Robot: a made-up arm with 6 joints.
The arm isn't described. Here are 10 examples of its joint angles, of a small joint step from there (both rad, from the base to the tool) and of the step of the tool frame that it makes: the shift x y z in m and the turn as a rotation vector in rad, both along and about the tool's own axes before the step.
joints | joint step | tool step
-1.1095 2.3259 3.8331 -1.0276 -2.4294 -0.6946 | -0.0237 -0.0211 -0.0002 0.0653 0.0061 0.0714 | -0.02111 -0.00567 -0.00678 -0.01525 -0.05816 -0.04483
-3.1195 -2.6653 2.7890 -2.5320 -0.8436 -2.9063 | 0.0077 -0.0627 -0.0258 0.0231 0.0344 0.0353 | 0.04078 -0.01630 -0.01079 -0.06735 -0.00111 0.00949
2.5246 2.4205 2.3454 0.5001 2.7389 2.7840 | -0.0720 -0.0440 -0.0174 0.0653 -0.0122 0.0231 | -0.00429 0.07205 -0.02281 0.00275 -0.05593 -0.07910
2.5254 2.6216 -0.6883 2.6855 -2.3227 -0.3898 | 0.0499 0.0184 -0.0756 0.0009 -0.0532 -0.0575 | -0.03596 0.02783 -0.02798 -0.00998 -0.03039 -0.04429
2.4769 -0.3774 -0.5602 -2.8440 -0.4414 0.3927 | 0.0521 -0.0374 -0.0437 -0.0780 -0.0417 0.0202 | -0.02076 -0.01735 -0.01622 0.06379 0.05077 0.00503
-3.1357 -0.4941 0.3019 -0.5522 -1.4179 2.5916 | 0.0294 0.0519 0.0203 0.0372 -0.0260 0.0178 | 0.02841 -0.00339 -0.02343 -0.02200 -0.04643 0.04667
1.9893 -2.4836 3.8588 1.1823 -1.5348 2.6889 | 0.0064 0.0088 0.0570 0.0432 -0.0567 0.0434 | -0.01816 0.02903 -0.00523 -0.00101 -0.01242 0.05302
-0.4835 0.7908 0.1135 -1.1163 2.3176 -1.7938 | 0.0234 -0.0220 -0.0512 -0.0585 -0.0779 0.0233 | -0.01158 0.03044 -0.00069 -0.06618 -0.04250 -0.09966
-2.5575 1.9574 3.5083 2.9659 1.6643 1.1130 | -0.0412 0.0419 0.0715 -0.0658 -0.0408 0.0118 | -0.02968 -0.01529 0.02391 -0.01950 0.05216 0.05227
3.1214 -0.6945 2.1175 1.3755 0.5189 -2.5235 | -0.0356 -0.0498 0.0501 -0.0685 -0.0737 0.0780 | 0.02136 0.08054 0.01270 -0.06749 -0.07894 0.07357
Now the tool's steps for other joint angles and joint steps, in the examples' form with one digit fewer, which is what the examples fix.
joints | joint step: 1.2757 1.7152 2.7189 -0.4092 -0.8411 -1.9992 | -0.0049 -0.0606 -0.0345 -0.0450 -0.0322 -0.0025
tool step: 0.0015 0.0315 -0.0232 0.0227 0.0301 -0.0219
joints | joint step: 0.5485 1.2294 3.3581 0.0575 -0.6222 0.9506 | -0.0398 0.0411 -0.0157 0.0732 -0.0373 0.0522
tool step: -0.0051 0.0170 -0.0201 -0.1535 0.0879 0.0516
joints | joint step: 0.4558 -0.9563 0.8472 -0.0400 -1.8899 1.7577 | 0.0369 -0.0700 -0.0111 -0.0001 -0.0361 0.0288
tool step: -0.0469 0.0471 -0.0118 -0.0338 -0.0308 -0.0299
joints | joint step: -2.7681 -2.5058 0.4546 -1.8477 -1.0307 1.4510 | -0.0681 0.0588 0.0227 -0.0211 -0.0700 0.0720
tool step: 0.0535 0.0031 -0.0524 -0.0214 0.0295 0.1217
